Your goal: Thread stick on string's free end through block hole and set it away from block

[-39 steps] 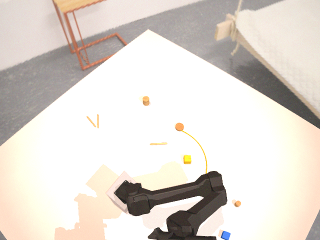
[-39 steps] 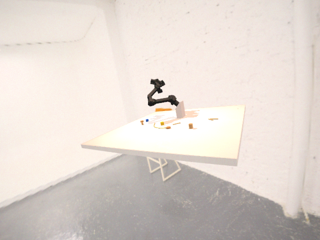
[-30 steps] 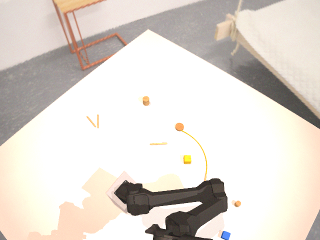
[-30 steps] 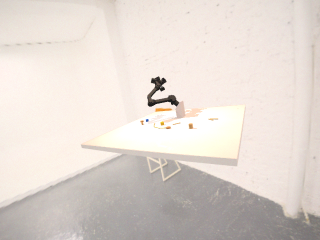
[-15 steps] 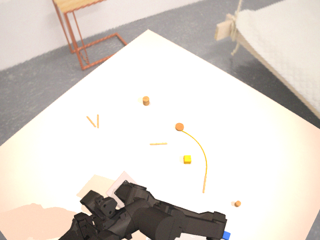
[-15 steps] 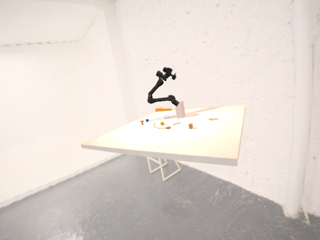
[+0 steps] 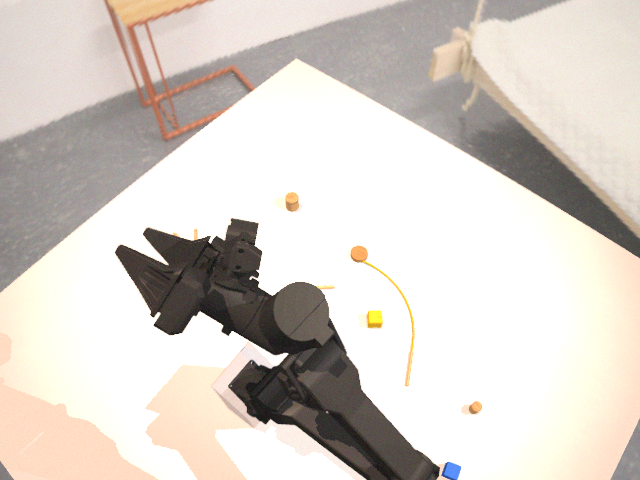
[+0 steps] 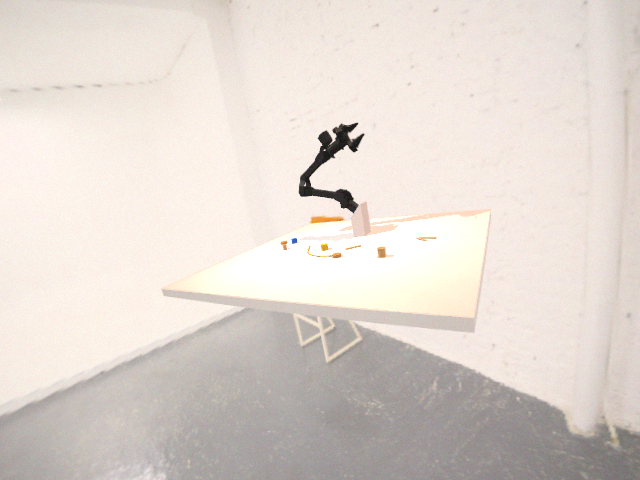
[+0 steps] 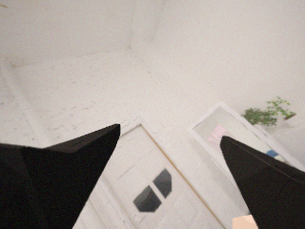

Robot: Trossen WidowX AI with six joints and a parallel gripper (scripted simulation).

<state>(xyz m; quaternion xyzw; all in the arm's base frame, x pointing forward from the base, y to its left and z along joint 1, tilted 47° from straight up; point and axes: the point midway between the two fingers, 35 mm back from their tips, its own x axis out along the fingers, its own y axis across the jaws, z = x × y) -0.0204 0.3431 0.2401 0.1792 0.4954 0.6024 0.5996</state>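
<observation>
The yellow block is 550 mm below my gripper tip, 300 mm ahead of it and 170 mm to the right of it. From my gripper tip the other things lie so: blue cube (550 mm below, 470 mm to the right, 130 mm ahead); then round wooden button (560 mm below, 420 mm ahead, 50 mm to the right); then wooden cylinder (550 mm below, 440 mm ahead, 160 mm to the left).
</observation>
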